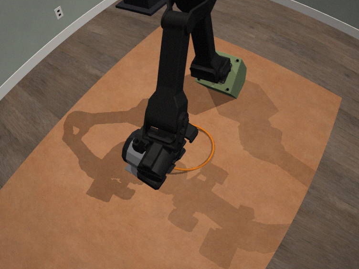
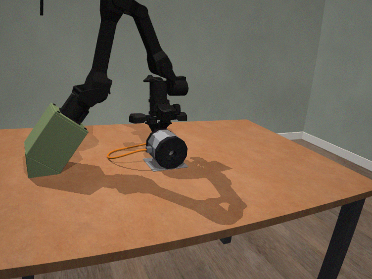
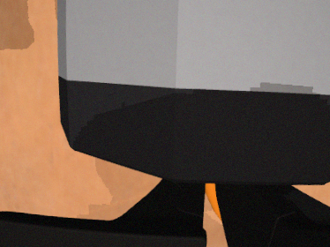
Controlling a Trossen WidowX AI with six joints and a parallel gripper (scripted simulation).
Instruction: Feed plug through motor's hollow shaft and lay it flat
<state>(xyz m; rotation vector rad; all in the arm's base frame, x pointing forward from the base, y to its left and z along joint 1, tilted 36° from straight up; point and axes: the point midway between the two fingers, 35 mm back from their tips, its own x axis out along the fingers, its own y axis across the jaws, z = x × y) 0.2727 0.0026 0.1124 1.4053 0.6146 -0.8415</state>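
Now: hand 4 cm to the left of the grey plug and 3 cm above it.
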